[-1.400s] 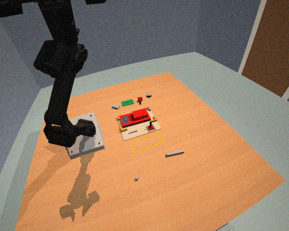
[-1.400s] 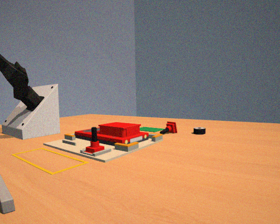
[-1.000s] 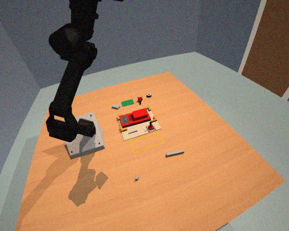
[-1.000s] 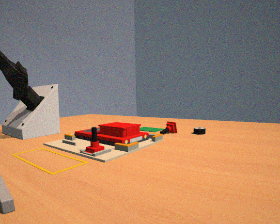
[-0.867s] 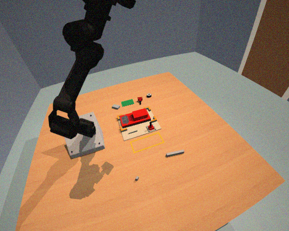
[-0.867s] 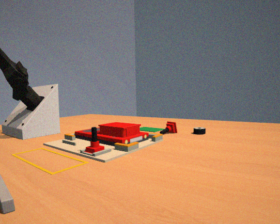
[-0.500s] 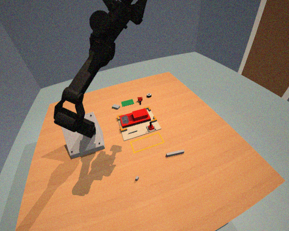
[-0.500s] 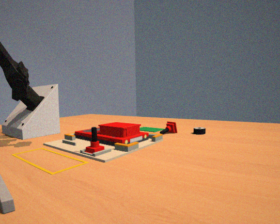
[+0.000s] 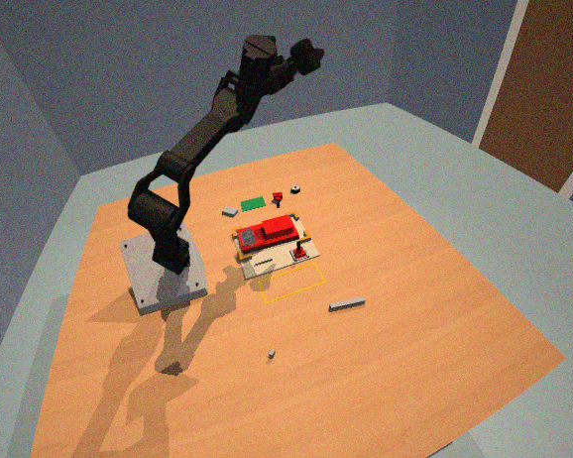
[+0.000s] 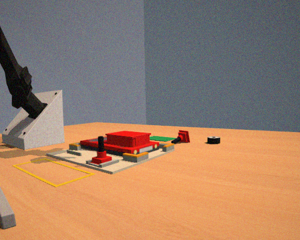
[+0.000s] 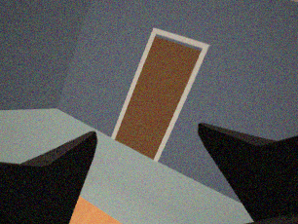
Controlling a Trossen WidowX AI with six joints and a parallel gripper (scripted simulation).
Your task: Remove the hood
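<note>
The hood is 510 mm below my gripper tip, 140 mm behind it and 10 mm to the left of it. Round my gripper tip: black wheel (540 mm below, 240 mm to the left); then cream baseplate (530 mm below, 160 mm behind, 20 mm to the right); then green patch (550 mm below, 220 mm to the left, 200 mm behind).
</note>
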